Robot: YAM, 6 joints.
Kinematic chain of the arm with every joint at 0, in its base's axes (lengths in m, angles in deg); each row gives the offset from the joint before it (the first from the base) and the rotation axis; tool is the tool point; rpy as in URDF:
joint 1: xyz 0 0 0.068 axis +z
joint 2: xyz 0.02 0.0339 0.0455 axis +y
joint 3: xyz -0.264 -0.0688 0 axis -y
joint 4: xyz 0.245 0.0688 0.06 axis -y
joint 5: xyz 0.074 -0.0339 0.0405 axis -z
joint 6: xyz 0.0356 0 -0.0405 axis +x
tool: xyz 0 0 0 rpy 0 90 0
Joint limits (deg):
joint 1: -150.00..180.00
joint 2: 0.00..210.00
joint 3: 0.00..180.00
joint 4: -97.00..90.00
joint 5: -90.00..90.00
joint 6: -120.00..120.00
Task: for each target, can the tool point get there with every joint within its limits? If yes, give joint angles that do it. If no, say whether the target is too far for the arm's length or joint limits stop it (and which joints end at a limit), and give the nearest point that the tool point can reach.
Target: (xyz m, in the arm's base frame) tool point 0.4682 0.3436 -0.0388
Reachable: yes | joints 34.48 180.49 153.24 -33.47 -30.76 100.28
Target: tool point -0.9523 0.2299 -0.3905
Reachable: no: too far | nearest point -0.5580 0.1347 -0.1775 | short by 0.458 m
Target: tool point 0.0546 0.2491 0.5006
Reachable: yes | joints -98.66 28.89 138.13 -82.21 -27.47 92.91
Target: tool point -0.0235 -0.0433 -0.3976
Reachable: no: joint limits stop it (at a limit: joint 2) | nearest point -0.0383 -0.0705 -0.3388 | short by 0.066 m
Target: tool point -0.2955 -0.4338 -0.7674
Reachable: no: too far | nearest point -0.2105 -0.3090 -0.3580 | short by 0.436 m
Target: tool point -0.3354 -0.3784 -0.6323
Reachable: no: too far | nearest point -0.2576 -0.2906 -0.3523 | short by 0.304 m
